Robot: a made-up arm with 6 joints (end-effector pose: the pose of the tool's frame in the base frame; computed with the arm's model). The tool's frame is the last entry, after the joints.
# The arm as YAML. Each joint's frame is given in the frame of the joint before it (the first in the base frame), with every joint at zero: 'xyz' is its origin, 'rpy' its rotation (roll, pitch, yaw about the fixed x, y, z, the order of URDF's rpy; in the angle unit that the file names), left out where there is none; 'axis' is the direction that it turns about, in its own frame. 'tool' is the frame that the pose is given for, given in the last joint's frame.
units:
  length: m
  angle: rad
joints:
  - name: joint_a
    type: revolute
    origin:
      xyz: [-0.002, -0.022, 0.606]
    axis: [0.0, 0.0, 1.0]
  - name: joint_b
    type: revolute
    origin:
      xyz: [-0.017, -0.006, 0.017]
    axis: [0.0, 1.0, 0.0]
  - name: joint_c
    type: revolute
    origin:
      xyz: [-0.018, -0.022, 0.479]
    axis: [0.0, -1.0, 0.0]
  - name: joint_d
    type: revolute
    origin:
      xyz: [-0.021, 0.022, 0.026]
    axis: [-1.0, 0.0, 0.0]
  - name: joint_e
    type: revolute
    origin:
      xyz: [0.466, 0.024, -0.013]
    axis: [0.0, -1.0, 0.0]
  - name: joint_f
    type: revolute
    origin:
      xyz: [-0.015, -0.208, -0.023]
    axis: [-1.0, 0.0, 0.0]
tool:
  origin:
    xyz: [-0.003, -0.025, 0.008]
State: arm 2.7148 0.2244 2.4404 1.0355 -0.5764 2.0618
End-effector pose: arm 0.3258 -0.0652 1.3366 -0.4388 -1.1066 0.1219
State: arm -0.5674 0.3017 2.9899 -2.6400 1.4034 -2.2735
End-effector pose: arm -0.1837 0.2896 1.3211 -0.7792 -0.8215 -1.4782
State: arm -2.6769 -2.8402 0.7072 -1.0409 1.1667 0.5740
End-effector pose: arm 0.5078 0.3242 0.1358 -1.7883 -1.4659 1.6893
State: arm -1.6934 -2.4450 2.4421 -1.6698 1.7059 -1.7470
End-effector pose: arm 0.0809 0.3507 -0.2719 0.4099 2.5039 1.7758
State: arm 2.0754 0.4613 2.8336 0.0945 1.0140 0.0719
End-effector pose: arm 0.2594 -0.0469 1.3631 -2.6156 1.6609 0.4357
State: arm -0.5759 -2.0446 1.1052 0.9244 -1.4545 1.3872
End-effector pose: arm -0.7999 0.3642 0.2114 -0.5747 -0.6223 -2.0993
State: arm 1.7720 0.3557 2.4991 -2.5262 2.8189 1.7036
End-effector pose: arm -0.1316 -0.1185 1.4978 0.9262 1.5570 0.4225
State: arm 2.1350 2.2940 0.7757 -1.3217 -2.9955 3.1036
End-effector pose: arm -0.0845 0.2278 -0.1448 -1.5636 -0.6597 -1.8003
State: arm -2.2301 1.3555 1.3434 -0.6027 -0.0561 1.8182
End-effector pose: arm -0.6466 -0.6270 0.6568 -0.6050 1.3202 -1.8413
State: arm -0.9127 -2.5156 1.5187 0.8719 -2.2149 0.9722
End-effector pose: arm -0.3706 0.2437 -0.2403 -0.4306 -1.5074 -1.4945
